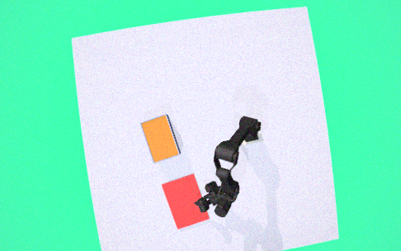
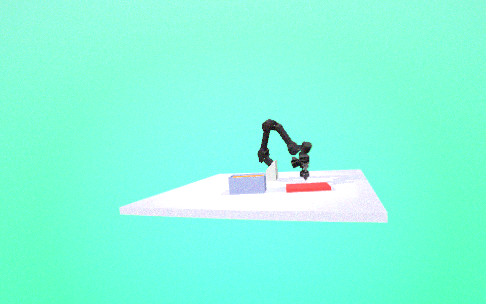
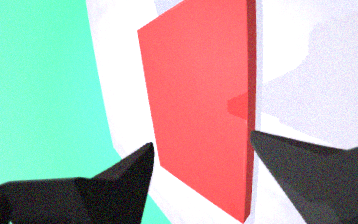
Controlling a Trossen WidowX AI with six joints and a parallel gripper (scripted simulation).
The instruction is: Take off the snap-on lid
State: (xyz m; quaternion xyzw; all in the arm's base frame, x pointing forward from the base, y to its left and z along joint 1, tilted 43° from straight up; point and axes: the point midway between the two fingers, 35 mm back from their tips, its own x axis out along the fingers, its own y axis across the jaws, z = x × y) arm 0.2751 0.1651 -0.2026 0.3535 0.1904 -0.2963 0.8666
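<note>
Now: gripper tip 7 cm short of the lid, 1 cm to the right of it and 5 cm above it. From my gripper tip the other things lie so: storage box 12 cm ahead, 34 cm to the right, 1 cm below.
</note>
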